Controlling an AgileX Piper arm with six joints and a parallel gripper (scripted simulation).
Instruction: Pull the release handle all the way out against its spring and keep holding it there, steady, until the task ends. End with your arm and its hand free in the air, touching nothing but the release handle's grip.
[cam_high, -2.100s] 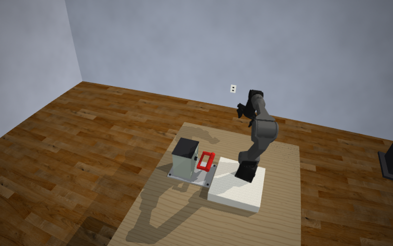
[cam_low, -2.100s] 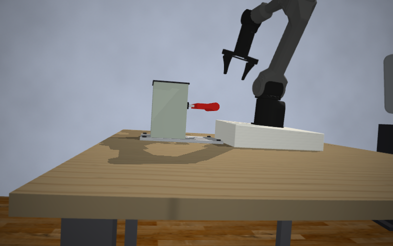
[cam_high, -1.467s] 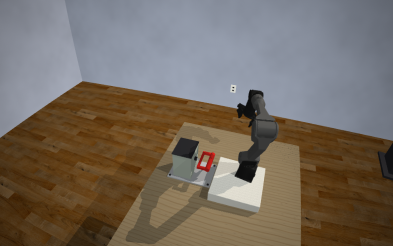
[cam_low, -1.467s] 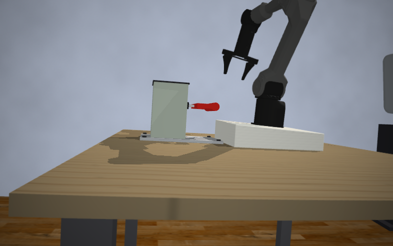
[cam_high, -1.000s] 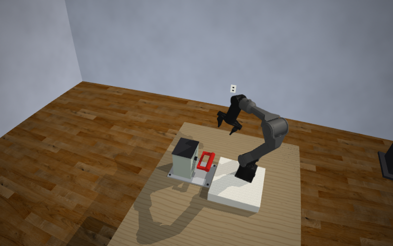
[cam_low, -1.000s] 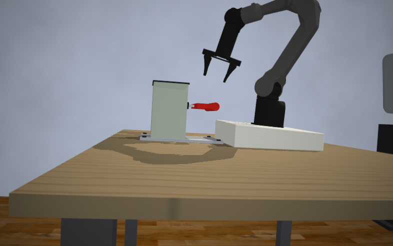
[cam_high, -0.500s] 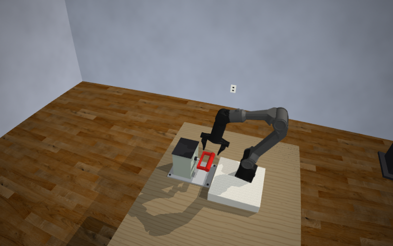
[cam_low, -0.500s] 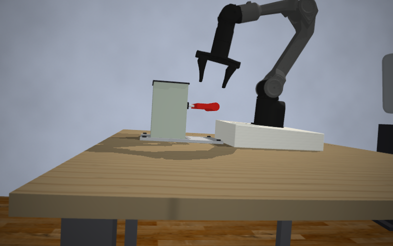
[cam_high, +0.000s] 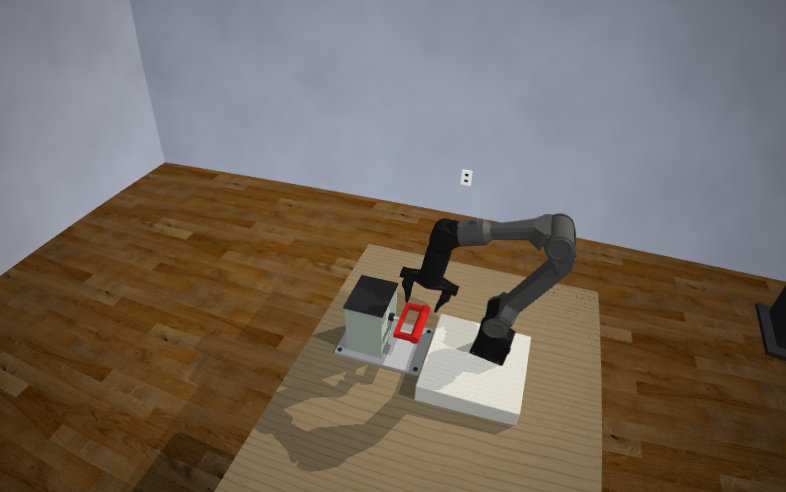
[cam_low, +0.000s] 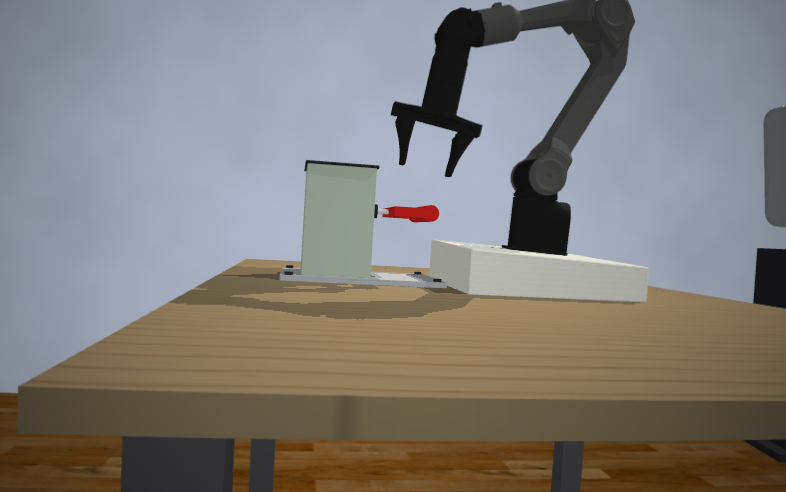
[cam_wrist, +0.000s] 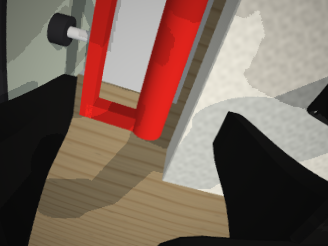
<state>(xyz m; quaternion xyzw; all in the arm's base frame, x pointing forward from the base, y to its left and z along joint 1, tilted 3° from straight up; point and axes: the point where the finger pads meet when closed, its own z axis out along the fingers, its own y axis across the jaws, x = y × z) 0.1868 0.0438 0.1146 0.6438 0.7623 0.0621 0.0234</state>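
Right now the grey baseplate is 180 mm below my hand, 90 mm ahead of it and 20 mm to the left of it.
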